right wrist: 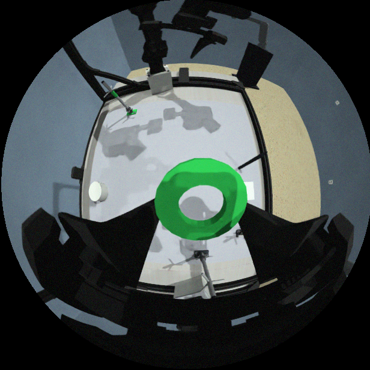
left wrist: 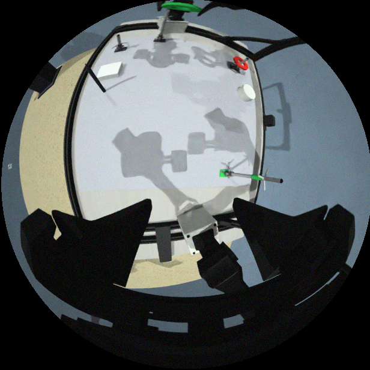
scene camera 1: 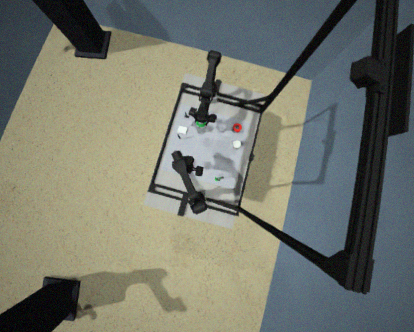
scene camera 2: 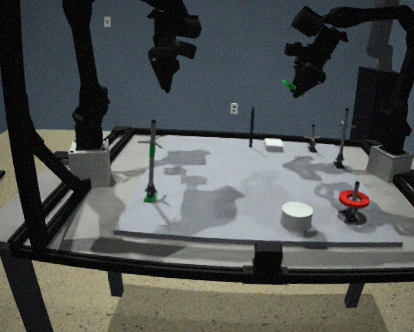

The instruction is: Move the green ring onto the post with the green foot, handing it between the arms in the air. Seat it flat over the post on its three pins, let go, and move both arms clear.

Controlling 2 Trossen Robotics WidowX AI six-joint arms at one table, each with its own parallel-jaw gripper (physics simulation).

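Frame: origin at the left arm's base, x right, y ahead, z up, level; centimetres.
Seen in the pictures: left gripper, between the fingertips: [scene camera 1: 193, 170] [scene camera 2: 165, 91]; right gripper, between the fingertips: [scene camera 1: 201, 124] [scene camera 2: 292, 94]; left arm's base, origin of its link: [scene camera 2: 89, 145]; right arm's base, origin of its link: [scene camera 2: 392, 150].
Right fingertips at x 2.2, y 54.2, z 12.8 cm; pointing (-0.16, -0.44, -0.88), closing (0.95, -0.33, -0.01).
Pixels of each thing's top centre, then the offset from my right fingertips to it. "spot": a spot on its surface instead.
- green ring, centre of its top: [scene camera 2: 293, 80] [scene camera 1: 201, 122] dx +0.1, dy +0.1, dz +3.8 cm
- post with the green foot, a spot on its surface: [scene camera 2: 151, 170] [scene camera 1: 220, 178] spot: dx +14.1, dy -39.0, dz -13.8 cm
- red ring, centre of its top: [scene camera 2: 354, 197] dx +30.2, dy +3.2, dz -16.2 cm
- white cylinder, centre of its top: [scene camera 2: 297, 209] dx +29.6, dy -10.6, dz -17.8 cm
- white block, centre of its top: [scene camera 2: 273, 142] dx -15.9, dy +2.8, dz -19.3 cm
- thin black rod, centre of its top: [scene camera 2: 253, 105] dx -18.0, dy -4.5, dz -7.3 cm
- tall grey post, a spot on its surface: [scene camera 2: 344, 137] spot: dx +2.3, dy +17.6, dz -12.0 cm
- short grey post, a spot on its surface: [scene camera 2: 313, 136] spot: dx -11.9, dy +15.2, dz -16.4 cm
The green ring [scene camera 1: 200, 124] [scene camera 2: 288, 85] [left wrist: 181, 7] [right wrist: 200, 172] is high in the air, tilted in scene camera 2. My right gripper [scene camera 2: 297, 94] [right wrist: 199, 202] is shut on it, with one finger at each side of the ring. My left gripper [scene camera 2: 167, 90] [left wrist: 192, 203] is open and empty, high above the table and well apart from the ring. The post with the green foot [scene camera 1: 218, 178] [scene camera 2: 151, 170] [left wrist: 242, 174] [right wrist: 121, 103] stands upright and bare of any ring. It has a green band and thin pins near its upper part.
A red ring [scene camera 2: 354, 205] is on a short post near a white cylinder [scene camera 2: 296, 217]. Farther back stand a white block [scene camera 2: 273, 145], a thin black rod [scene camera 2: 252, 127], a tall grey post [scene camera 2: 344, 137] and a short grey post [scene camera 2: 313, 136]. A black frame [scene camera 2: 210, 272] edges the table.
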